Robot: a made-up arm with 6 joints. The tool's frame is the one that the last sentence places.
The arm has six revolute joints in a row. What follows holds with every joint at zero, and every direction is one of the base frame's. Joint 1 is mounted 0.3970 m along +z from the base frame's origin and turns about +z. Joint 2 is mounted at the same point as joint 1 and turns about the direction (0, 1, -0.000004). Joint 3 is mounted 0.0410 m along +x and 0.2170 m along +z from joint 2 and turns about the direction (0, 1, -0.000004). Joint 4 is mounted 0.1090 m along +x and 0.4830 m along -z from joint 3 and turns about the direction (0, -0.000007, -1). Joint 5 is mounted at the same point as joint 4 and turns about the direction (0, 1, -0.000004). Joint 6 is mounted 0.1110 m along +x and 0.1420 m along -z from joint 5 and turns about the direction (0, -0.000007, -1). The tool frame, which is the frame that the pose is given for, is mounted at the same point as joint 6; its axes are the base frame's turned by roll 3.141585, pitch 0.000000 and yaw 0.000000 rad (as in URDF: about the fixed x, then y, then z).
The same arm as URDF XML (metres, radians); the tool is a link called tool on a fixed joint. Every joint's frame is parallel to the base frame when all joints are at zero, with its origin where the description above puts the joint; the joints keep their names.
<robot name="arm">
  <link name="base_link"/>
  <link name="link1"/>
  <link name="link2"/>
  <link name="link3"/>
  <link name="link4"/>
  <link name="link5"/>
  <link name="link6"/>
  <link name="tool"/>
  <joint name="joint 1" type="continuous">
    <parent link="base_link"/>
    <child link="link1"/>
    <origin xyz="0 0 0.397"/>
    <axis xyz="0 0 1"/>
  </joint>
  <joint name="joint 2" type="continuous">
    <parent link="link1"/>
    <child link="link2"/>
    <origin xyz="0 0 0"/>
    <axis xyz="0 1 0"/>
  </joint>
  <joint name="joint 3" type="continuous">
    <parent link="link2"/>
    <child link="link3"/>
    <origin xyz="0.041 0 0.217"/>
    <axis xyz="0 1 0"/>
  </joint>
  <joint name="joint 4" type="continuous">
    <parent link="link3"/>
    <child link="link4"/>
    <origin xyz="0.109 0 -0.483"/>
    <axis xyz="0 0 -1"/>
  </joint>
  <joint name="joint 5" type="continuous">
    <parent link="link4"/>
    <child link="link5"/>
    <origin xyz="0 0 0"/>
    <axis xyz="0 1 0"/>
  </joint>
  <joint name="joint 6" type="continuous">
    <parent link="link5"/>
    <child link="link6"/>
    <origin xyz="0.111 0 -0.142"/>
    <axis xyz="0 0 -1"/>
  </joint>
  <joint name="tool_fixed" type="fixed">
    <parent link="link6"/>
    <child link="tool"/>
    <origin xyz="0 0 0" rpy="3.1416 0 0"/>
  </joint>
</robot>

